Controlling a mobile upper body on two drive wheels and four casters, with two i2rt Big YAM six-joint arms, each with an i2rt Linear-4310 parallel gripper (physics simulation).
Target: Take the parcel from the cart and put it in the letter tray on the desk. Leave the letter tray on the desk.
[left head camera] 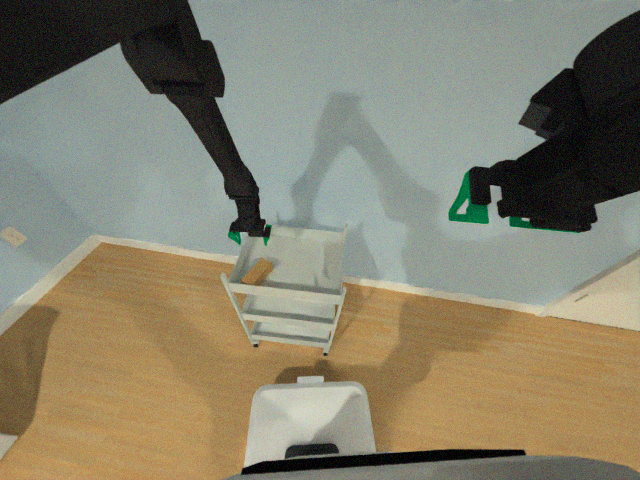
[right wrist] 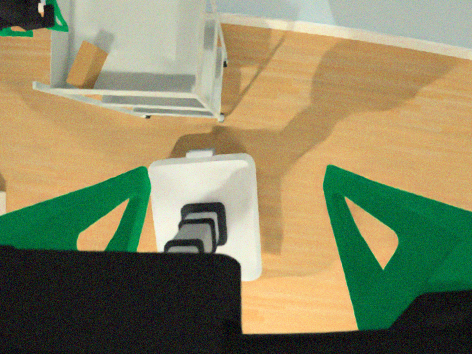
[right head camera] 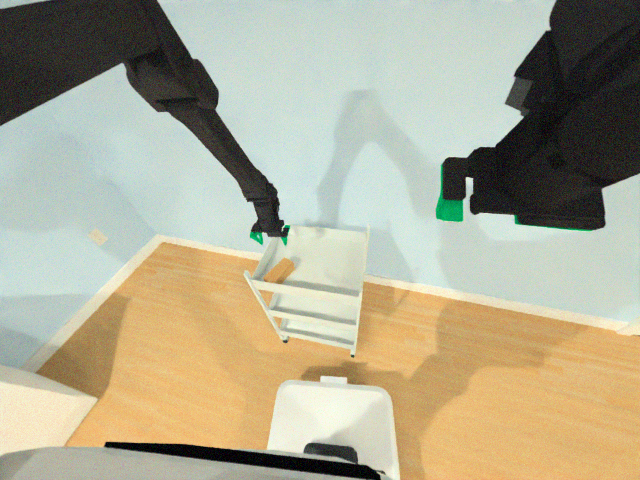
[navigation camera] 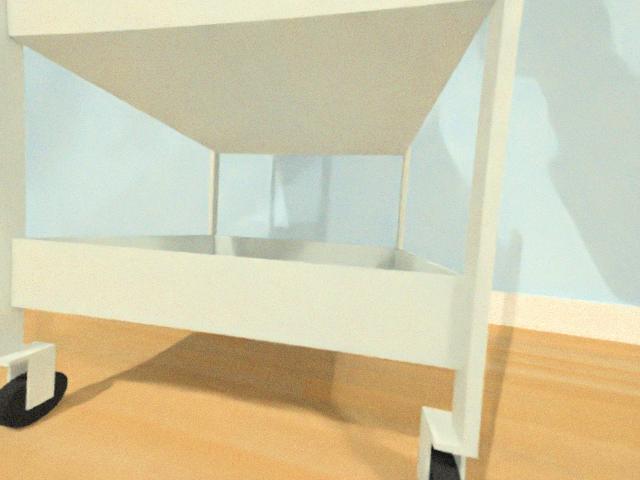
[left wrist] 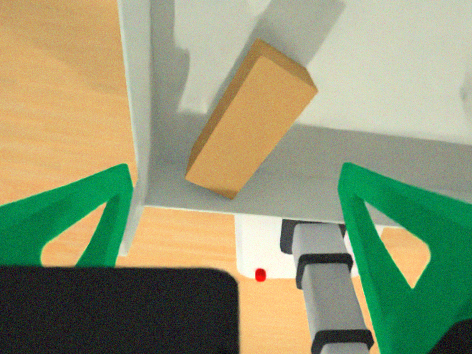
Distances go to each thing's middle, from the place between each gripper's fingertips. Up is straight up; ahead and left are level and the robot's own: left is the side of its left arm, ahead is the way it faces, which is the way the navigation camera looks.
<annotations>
I see the brown cardboard parcel (left wrist: 269, 91) 58 cm below my right hand, 45 cm to the left of it and 29 cm ahead of it.
I see my left gripper 14 cm above the brown cardboard parcel and 5 cm past it.
</annotations>
